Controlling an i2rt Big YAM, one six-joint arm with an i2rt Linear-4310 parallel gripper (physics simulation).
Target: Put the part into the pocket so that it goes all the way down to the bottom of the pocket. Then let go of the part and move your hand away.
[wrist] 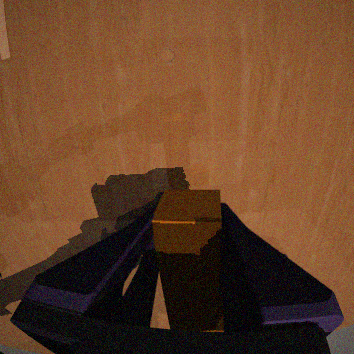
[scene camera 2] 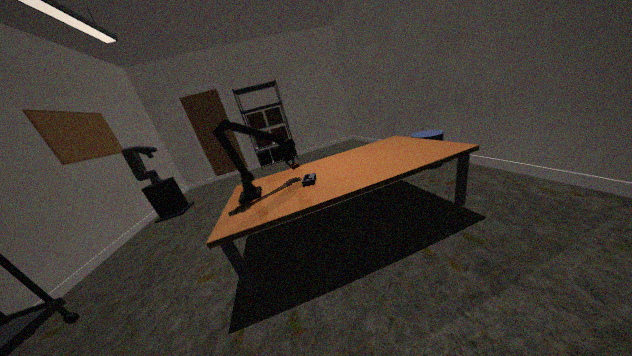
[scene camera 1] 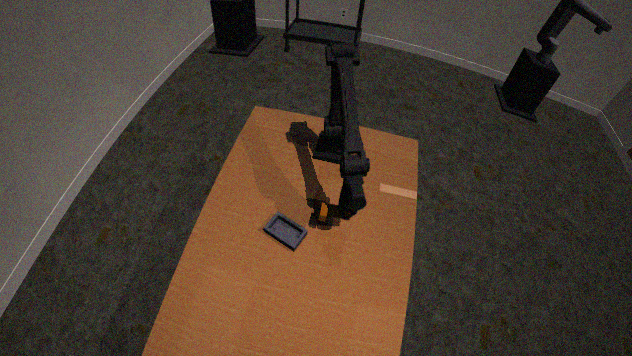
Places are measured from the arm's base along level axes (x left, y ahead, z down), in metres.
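Where they show: gripper, fingertip midpoint: [wrist: 191, 211] [scene camera 1: 346, 216]; arm's base, link origin: [scene camera 2: 250, 192] [scene camera 1: 334, 146].
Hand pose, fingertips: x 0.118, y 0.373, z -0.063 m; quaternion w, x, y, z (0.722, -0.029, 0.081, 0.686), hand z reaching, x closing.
Note:
Things, the pixels of their top centre, and the offset from my fingertips. Level surfaces: height alone.
- orange-brown rectangular block, top centre: [wrist: 226, 320] [scene camera 1: 336, 211] [scene camera 2: 293, 162] dx -0.041, dy +0.015, dz -0.044 m
- shallow dark grey rectangular tray, top centre: [scene camera 1: 285, 229] [scene camera 2: 308, 176] dx -0.206, dy +0.085, dz +0.055 m
- wooden table, surface height: dz +0.091 m
The part, an orange-brown rectangular block [scene camera 1: 324, 212] [scene camera 2: 295, 166] [wrist: 187, 237], is between the fingers of my gripper [scene camera 1: 326, 215] [scene camera 2: 293, 163] [wrist: 191, 211], which is shut on it. In the wrist view the block sticks out a little past the fingertips, and its near portion is in shadow. The gripper and block hang above the table, to the right of the pocket in scene camera 1. The pocket is a shallow dark grey rectangular tray [scene camera 1: 279, 240] [scene camera 2: 309, 183] with raised walls, lying on the table, its floor visible. The pocket does not show in the wrist view.
The wooden table [scene camera 1: 280, 300] [scene camera 2: 370, 160] carries the arm's base at one end. A pale strip [scene camera 1: 398, 191] lies near the table's edge. Away from the table stand a dark pedestal [scene camera 1: 530, 80] with another arm, a cart [scene camera 1: 322, 33] and a shelf unit [scene camera 2: 255, 88].

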